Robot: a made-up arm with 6 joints.
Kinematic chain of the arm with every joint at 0, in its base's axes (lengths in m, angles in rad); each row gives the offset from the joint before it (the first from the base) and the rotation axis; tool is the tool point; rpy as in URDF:
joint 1: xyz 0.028 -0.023 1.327 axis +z
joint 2: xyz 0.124 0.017 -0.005 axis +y
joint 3: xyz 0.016 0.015 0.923 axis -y
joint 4: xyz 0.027 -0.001 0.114 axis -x
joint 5: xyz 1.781 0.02 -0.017 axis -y
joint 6: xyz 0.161 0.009 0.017 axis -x
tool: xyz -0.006 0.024 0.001 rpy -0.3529 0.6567 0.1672
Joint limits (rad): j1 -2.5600..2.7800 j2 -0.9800..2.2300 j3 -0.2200..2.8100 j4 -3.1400..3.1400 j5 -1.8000..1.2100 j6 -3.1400..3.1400
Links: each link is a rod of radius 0.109 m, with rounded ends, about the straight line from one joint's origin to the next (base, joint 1, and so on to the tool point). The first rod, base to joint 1, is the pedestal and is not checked.
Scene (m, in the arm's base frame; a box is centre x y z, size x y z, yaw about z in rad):
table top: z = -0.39
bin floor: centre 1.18 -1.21 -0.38 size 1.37 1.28 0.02 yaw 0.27
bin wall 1: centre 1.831 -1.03 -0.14 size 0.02 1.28 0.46 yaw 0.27
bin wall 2: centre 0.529 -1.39 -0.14 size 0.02 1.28 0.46 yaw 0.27
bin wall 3: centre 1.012 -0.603 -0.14 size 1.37 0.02 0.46 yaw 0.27
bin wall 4: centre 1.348 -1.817 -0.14 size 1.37 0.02 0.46 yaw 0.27
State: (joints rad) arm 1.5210 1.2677 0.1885 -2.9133 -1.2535 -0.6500
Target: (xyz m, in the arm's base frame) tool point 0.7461 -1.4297 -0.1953
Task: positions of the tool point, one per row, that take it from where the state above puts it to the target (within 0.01 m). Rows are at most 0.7 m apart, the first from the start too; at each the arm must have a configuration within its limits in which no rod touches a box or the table.
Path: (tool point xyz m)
1: 0.6663 2.0568 0.1658
2: 1.1868 1.8468 0.2829
3: 1.6350 1.5020 0.3985
4: 1.9763 1.0481 0.5127
5: 2.1843 0.5187 0.6243
6: 2.2438 -0.0456 0.7331
7: 2.0488 -0.6087 0.4678
8: 1.6933 -1.0535 0.2220
9: 1.2356 -1.3337 -0.0004
10: 0.7461 -1.4297 -0.1953

